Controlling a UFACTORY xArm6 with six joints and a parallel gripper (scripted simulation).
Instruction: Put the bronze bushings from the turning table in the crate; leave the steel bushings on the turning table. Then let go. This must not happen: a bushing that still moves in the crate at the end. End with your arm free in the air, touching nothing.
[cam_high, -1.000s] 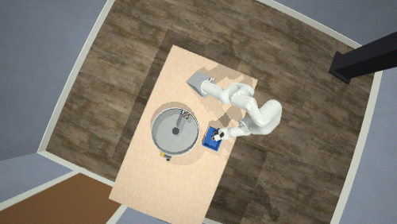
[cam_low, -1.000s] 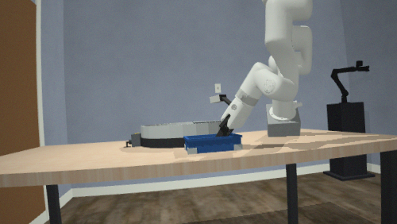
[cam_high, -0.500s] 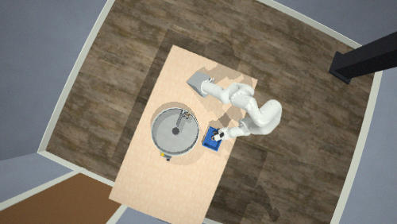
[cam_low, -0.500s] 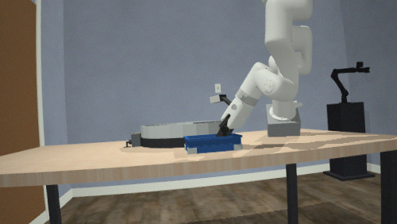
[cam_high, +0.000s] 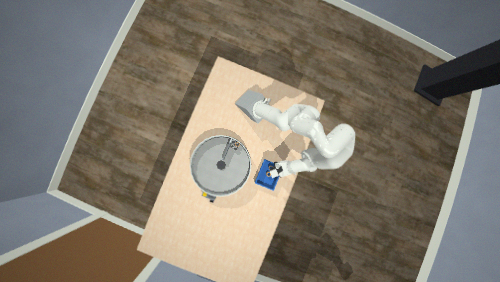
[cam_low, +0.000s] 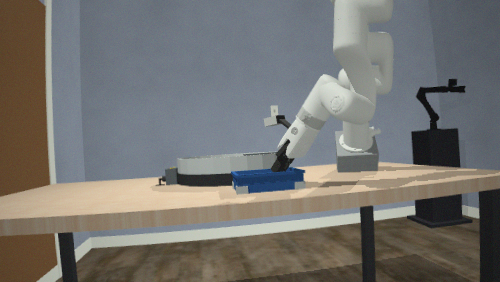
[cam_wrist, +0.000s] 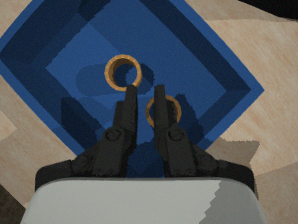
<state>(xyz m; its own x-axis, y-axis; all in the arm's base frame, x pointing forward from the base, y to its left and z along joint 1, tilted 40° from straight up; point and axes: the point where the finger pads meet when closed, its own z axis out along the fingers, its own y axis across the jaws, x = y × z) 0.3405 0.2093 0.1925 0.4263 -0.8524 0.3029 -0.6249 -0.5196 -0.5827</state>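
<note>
Right now the blue crate is 40 mm below my hand, 40 mm ahead of it and 10 mm to the right of it. Also, from my hand: grey turning table 350 mm to the right, 130 mm ahead, 10 mm below.
</note>
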